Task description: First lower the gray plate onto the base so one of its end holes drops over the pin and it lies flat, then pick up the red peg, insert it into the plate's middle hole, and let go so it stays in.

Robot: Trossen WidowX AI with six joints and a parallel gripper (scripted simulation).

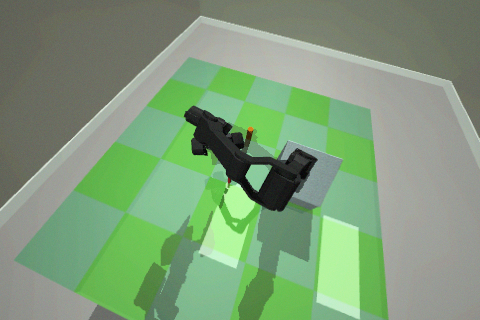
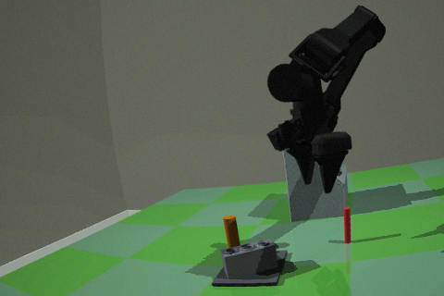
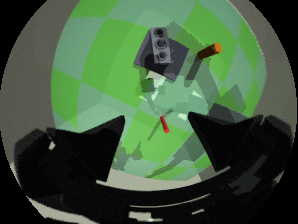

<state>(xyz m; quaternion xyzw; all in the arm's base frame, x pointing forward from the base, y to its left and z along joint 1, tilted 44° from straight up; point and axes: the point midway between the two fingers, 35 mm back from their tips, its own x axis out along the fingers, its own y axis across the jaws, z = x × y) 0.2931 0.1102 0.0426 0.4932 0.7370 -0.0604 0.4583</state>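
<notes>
Right now my gripper tip is 110 mm above the red peg, 80 mm past it and 40 mm to the right of it. Also, from my gripper tip: orange cylinder (220 mm to the right, 110 mm below, 50 mm behind); base (140 mm below, 110 mm to the right, 50 mm ahead); gray plate (120 mm to the right, 100 mm below, 70 mm ahead).
</notes>
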